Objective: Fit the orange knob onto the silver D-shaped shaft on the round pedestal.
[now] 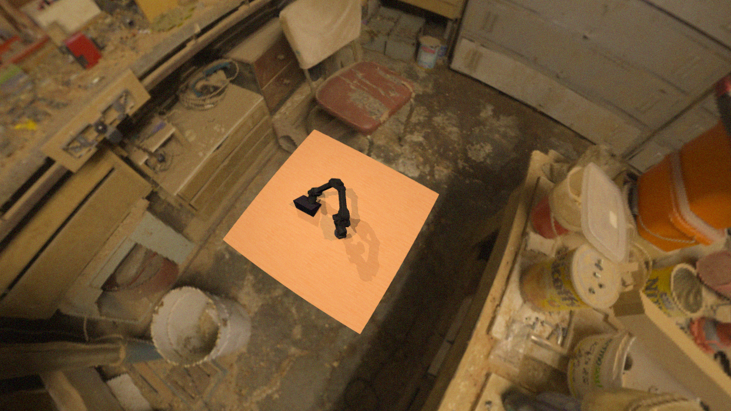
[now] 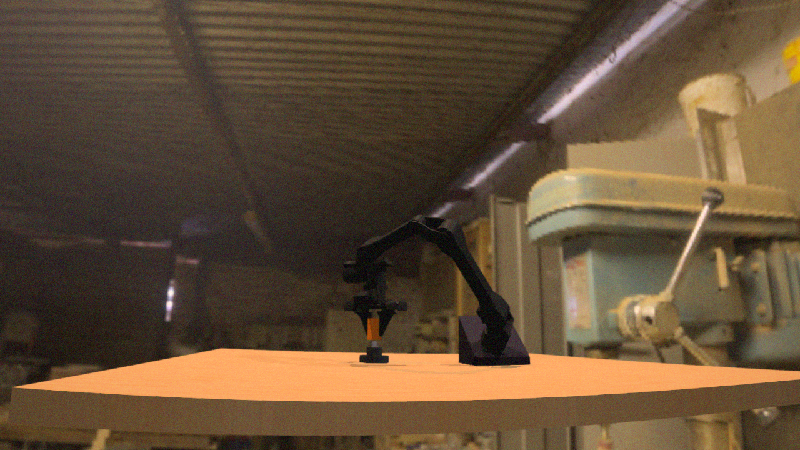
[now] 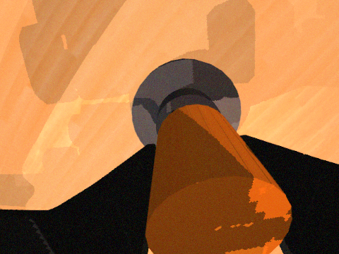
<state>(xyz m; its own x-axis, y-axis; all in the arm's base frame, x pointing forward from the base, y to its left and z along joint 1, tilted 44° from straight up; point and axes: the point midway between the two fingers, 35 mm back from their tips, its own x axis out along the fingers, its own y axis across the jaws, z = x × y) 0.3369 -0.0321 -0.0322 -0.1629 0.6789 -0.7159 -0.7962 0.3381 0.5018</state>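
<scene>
Right now the orange knob is 3 cm above my gripper tip. Also, from my gripper tip: round pedestal 4 cm below.
</scene>
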